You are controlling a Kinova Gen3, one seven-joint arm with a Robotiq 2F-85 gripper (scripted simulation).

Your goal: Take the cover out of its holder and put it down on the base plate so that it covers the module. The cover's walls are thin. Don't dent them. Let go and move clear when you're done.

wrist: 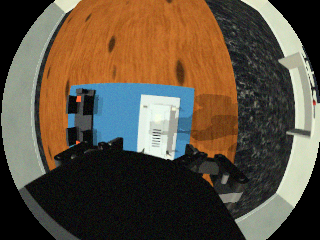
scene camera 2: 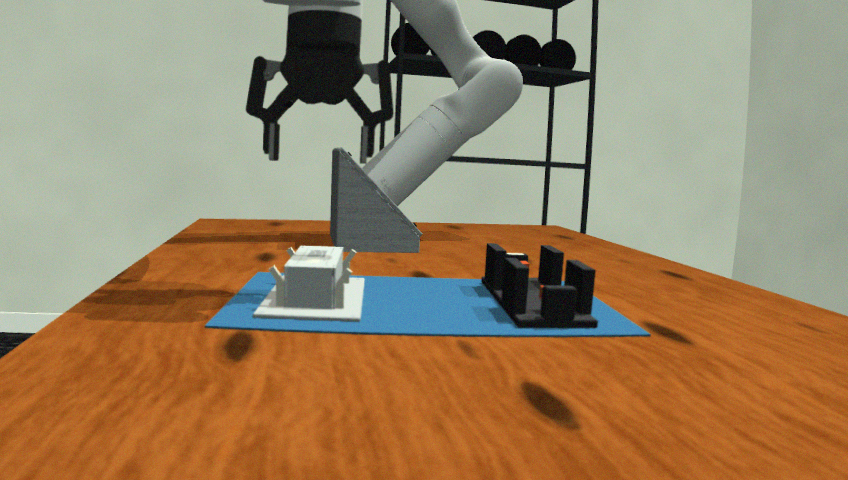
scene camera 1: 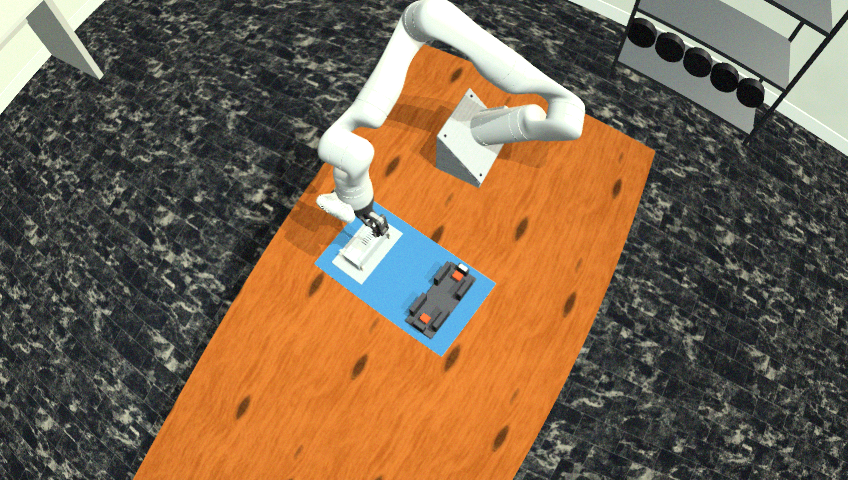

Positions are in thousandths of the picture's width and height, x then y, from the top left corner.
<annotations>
cover: wrist 495,473; scene camera 2 364,572; scene camera 1 431,511
</annotations>
